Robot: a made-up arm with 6 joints.
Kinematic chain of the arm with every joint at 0, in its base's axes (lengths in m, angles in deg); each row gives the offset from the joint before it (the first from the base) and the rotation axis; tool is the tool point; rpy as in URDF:
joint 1: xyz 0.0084 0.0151 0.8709 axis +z
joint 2: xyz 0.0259 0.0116 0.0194 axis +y
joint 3: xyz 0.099 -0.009 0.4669 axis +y
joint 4: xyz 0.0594 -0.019 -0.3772 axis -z
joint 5: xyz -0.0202 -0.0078 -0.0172 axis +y
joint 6: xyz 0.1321 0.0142 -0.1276 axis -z
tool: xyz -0.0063 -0.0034 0.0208 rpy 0 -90 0
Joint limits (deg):
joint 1: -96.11..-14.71
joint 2: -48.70..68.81
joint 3: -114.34..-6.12
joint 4: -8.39..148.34
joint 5: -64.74..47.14
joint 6: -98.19..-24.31
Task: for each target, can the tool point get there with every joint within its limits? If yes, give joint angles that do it. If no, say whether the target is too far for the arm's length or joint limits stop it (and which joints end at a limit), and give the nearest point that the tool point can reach.
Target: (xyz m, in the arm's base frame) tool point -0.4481 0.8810 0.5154
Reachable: no: joint limits stop it (at a limit: joint 1, joint 2, joint 3, joint 6) | nearest point -0.0749 -0.0050 0.6936 | short by 0.978 m
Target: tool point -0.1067 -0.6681 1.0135
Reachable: yes | joints -88.15 29.61 -88.70 125.55 -34.13 -59.57
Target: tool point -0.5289 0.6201 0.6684
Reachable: no: joint limits stop it (at a limit: joint 1, joint 2, joint 3, joint 6) | nearest point -0.1044 -0.0179 0.7149 | short by 0.768 m
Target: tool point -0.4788 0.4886 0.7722
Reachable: no: joint limits stop it (at a limit: joint 1, joint 2, joint 3, joint 6) | nearest point -0.1107 -0.0223 0.7343 | short by 0.631 m
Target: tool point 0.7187 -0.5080 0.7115
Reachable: yes | joints -29.65 57.41 -100.33 89.90 13.04 -81.50
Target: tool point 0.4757 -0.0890 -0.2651
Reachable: no: too far | nearest point 0.4773 -0.1224 0.3962 | short by 0.662 m
